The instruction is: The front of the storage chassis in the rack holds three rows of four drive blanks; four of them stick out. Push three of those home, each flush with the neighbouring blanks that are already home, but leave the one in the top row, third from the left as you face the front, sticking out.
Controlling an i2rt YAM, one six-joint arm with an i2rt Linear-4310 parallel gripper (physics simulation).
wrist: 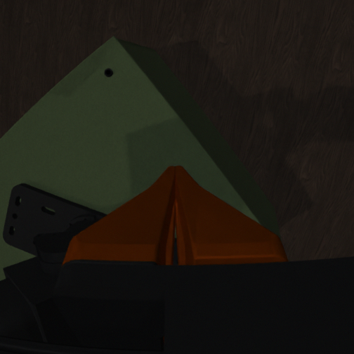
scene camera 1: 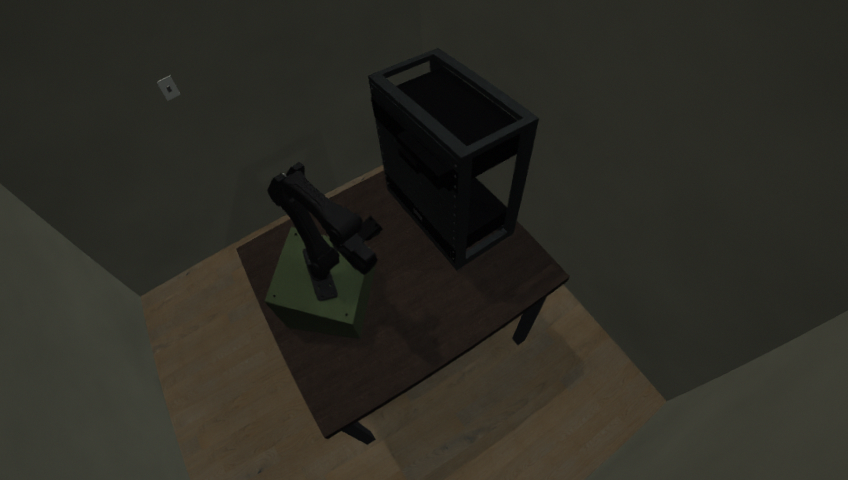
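Pixels of known places: arm's base, origin of its link: (scene camera 1: 319, 273).
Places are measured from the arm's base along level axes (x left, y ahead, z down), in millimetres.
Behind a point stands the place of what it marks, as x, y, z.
Observation:
The dark rack (scene camera 1: 417, 114) @(109, 446, -419) stands at the back of the table, its front turned towards the arm. The storage chassis in it is almost black. Dark drive blanks (scene camera 1: 423, 159) @(-7, 407, -351) jut from its upper front, but the separate rows and columns, and how many stick out, cannot be told. The chassis does not show in the wrist view. My gripper (wrist: 174, 177) is shut, its orange fingertips touching with no object between them. It hangs near the green base block, away from the rack front. In the scene view its fingers cannot be made out.
The arm is mounted on a green block (scene camera 1: 286, 284) @(-10, -117, -29) (wrist: 90, 125) on the dark wooden table (scene camera 1: 416, 315) @(-209, 257, 184) (wrist: 300, 50). A black unit (scene camera 1: 486, 212) @(-4, 653, 46) sits low in the rack. A small pale plate (scene camera 1: 169, 88) is on the wall.

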